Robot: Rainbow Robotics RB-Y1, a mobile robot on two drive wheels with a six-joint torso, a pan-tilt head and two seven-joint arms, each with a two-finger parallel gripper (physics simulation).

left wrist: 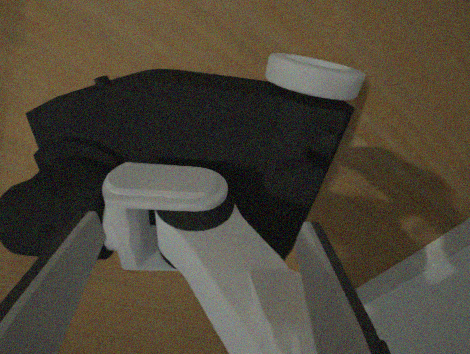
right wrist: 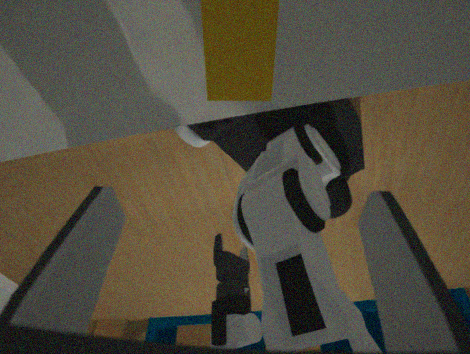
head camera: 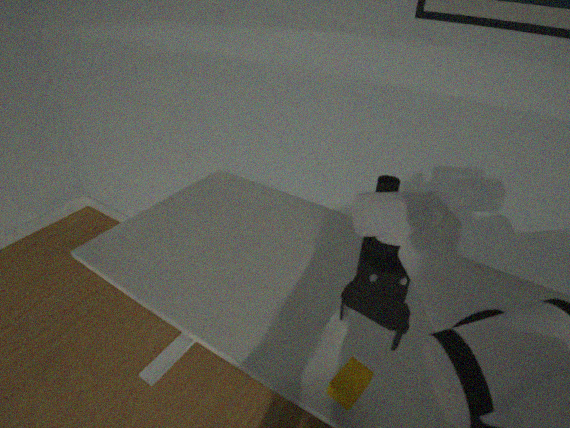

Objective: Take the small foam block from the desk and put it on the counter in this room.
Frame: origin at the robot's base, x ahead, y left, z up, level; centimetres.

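Where they show: left gripper, between the fingertips: (left wrist: 202, 229) (right wrist: 231, 242); right gripper, between the fingertips: (right wrist: 237, 205) (head camera: 367, 331).
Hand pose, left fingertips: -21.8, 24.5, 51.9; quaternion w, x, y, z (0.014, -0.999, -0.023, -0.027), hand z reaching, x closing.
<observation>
After its pixels a point has its place, as x, y, z.
The small foam block (head camera: 350, 382) @[24.4, -17.6, 76.6] (right wrist: 240, 50) @[25.6, -18.3, 76.6] is yellow and lies on the pale grey desk (head camera: 200, 250) @[69.4, 27.4, 72.1] (right wrist: 350, 50) @[17.6, -25.9, 72.1], near its front edge. My right gripper (head camera: 369, 334) @[25.4, -18.0, 93.5] (right wrist: 237, 205) @[25.4, -18.0, 93.5] is open and empty, raised above the desk; in the head camera it is above and to the right of the block, and in the right wrist view the block is beyond the fingertips, at the top. My left gripper (left wrist: 202, 229) @[-21.8, 24.5, 51.9] is open and empty, over the robot's own dark base and a white arm part. A counter separate from this desk cannot be made out.
The desk's foot (head camera: 167, 359) stands on the wooden floor (head camera: 75, 320) @[87.3, 106.1, 0.0]. A wall (head camera: 250, 100) @[123.4, 17.9, 108.6] with a dark-framed picture (head camera: 490, 26) @[85.2, -51.5, 144.4] is behind the desk. The robot's dark base (left wrist: 200, 120) @[-22.9, 16.3, 16.9] has a white wheel-like ring (left wrist: 315, 82). A blue item (right wrist: 175, 320) @[-139.7, 196.2, 3.8] shows low in the right wrist view.
</observation>
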